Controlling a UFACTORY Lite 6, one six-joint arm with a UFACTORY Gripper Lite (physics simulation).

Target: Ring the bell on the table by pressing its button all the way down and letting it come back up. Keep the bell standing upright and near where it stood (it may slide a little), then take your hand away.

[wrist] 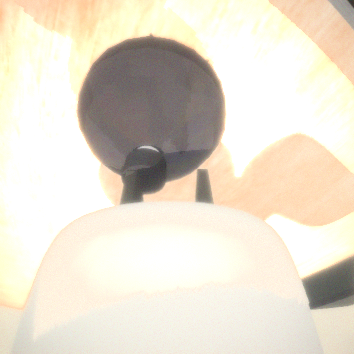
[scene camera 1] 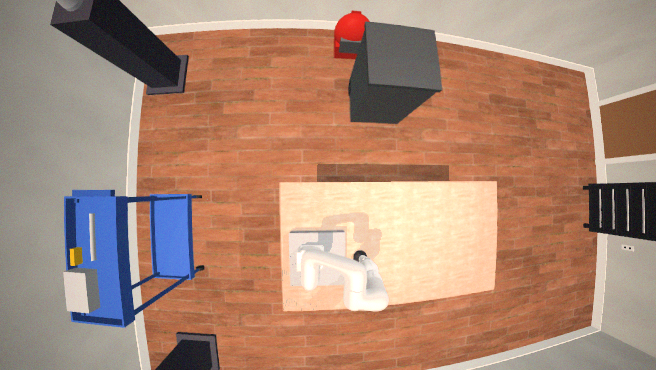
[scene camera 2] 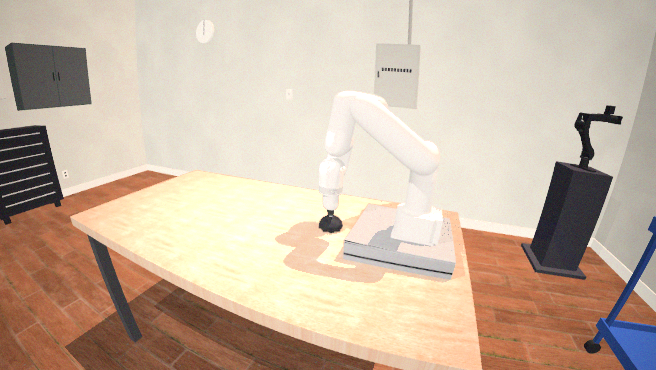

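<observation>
The bell is a dark dome standing upright on the table, beside the robot's base. Its round black button shows at the dome's lower edge in the wrist view. My gripper is open, pointing down over the bell, with its two dark fingers apart. In the wrist view the button overlaps the left finger's tip, and the right finger stands apart from it. Whether a finger touches the button, and how far the button is pressed, I cannot tell.
The grey base plate under the arm lies close to the bell. A blue cart stands beyond the table's base end. A dark cabinet and a black drawer unit stand away from the table.
</observation>
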